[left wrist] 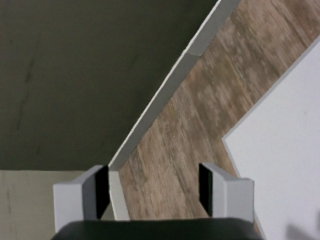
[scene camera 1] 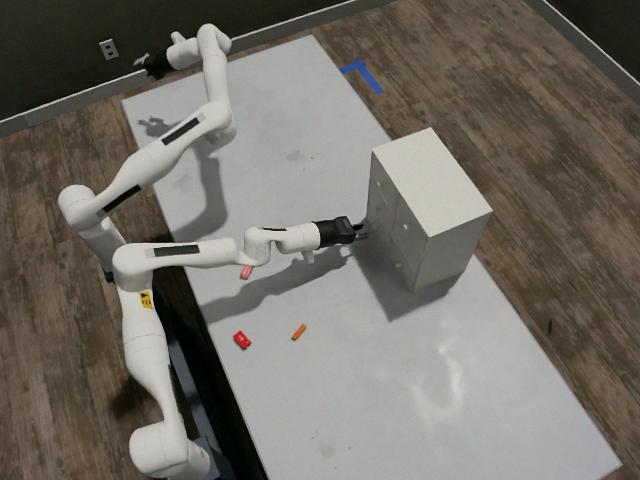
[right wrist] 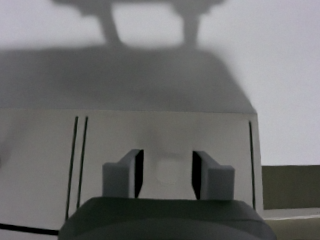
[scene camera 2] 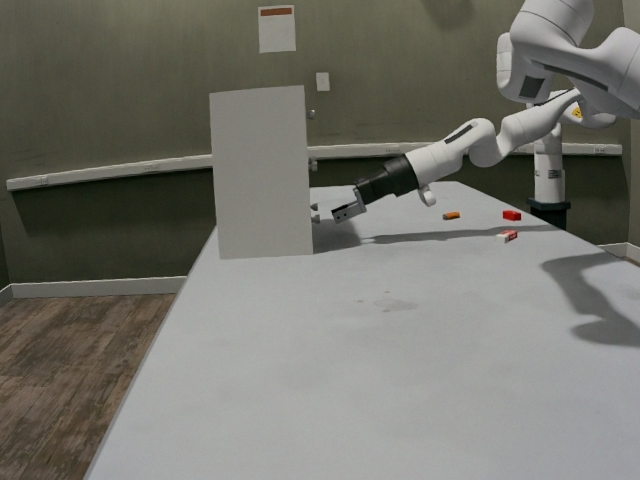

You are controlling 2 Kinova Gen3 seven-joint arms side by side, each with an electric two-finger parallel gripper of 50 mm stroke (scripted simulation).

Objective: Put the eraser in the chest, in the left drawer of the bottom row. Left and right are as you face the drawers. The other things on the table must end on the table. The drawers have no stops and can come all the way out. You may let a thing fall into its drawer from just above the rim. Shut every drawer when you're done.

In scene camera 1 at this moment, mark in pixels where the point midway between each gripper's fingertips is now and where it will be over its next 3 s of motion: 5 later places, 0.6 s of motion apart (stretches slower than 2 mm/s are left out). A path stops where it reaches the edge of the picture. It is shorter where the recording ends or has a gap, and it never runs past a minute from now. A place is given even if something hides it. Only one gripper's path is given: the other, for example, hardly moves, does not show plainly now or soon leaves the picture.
My right gripper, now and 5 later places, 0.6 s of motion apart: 364, 230; 367, 230; 375, 227; 375, 227; 372, 228; 366, 230
